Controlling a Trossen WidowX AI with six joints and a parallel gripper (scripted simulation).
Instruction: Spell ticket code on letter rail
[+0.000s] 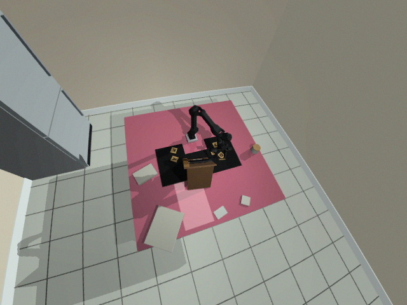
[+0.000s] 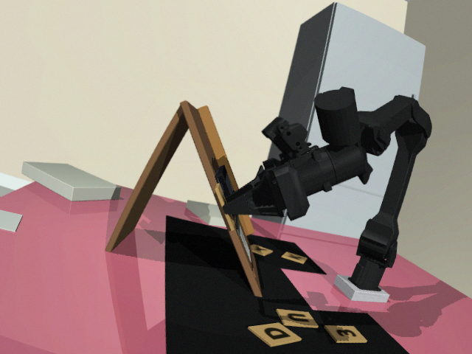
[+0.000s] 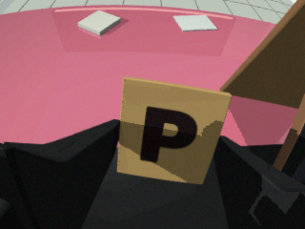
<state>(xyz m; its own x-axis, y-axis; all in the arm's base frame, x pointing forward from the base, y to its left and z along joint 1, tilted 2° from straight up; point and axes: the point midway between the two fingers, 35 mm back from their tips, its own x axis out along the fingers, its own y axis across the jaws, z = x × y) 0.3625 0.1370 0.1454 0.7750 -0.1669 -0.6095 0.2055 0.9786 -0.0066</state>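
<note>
My gripper tip is 9 cm past the white ticket, 17 cm to the left of it and 8 cm above it. The rest, counted from my gripper tip: black mat 18 cm behind, 14 cm to the right, 16 cm below.
</note>
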